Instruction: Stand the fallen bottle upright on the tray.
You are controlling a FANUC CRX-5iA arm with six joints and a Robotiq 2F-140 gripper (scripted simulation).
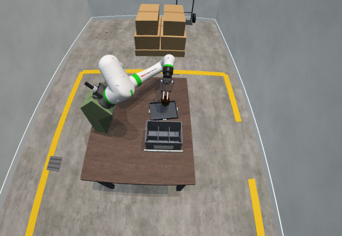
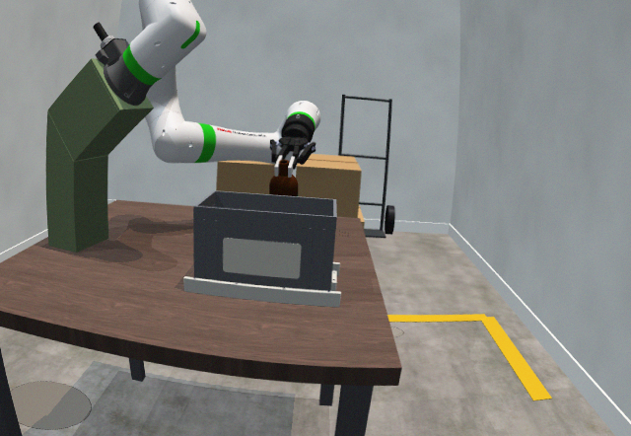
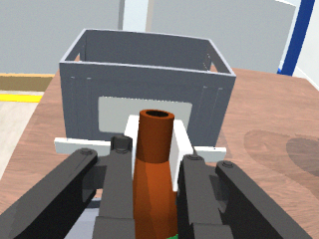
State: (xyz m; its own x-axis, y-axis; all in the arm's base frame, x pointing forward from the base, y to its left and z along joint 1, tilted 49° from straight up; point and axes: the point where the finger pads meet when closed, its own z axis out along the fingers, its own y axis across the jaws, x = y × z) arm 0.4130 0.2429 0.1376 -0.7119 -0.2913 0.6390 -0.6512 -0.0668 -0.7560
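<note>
Now: the brown bottle 60 mm below my hand. The rest, counted from my hand: grey tray (200 mm below, 10 mm to the right, 10 mm behind); dark grey crate (310 mm to the right, 130 mm below, 20 mm ahead).
</note>
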